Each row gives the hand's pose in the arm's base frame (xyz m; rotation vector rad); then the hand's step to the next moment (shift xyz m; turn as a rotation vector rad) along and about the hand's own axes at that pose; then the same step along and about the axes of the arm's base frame.
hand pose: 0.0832 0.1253 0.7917 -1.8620 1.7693 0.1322
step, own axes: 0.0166 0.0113 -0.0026 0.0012 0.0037 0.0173
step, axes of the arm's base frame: -0.0094 -0.0156 -0.0088 0.0019 0.0069 -0.0162
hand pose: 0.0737 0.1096 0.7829 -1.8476 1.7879 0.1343
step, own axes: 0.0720 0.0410 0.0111 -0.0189 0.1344 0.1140
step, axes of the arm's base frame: -0.0278 -0.0572 -0.0542 -0.0946 0.0745 -0.1301
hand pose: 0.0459 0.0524 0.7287 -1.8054 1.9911 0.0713
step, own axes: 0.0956 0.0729 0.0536 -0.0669 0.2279 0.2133
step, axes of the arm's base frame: -0.0582 -0.0610 -0.1010 -0.1531 0.1655 -0.2260
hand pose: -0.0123 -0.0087 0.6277 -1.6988 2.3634 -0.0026
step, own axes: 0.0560 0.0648 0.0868 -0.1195 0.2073 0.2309
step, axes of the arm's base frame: -0.0612 -0.0197 -0.1036 -0.1147 0.2103 -0.2307
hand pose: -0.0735 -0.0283 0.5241 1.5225 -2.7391 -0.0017
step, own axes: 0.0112 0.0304 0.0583 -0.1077 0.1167 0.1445
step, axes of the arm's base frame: -0.0322 0.0064 -0.0581 -0.0433 0.1527 -0.1446
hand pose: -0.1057 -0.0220 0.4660 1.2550 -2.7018 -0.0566
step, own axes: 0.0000 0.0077 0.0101 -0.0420 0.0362 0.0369
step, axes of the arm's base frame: -0.0075 0.0046 -0.0092 -0.0067 0.0542 -0.0382
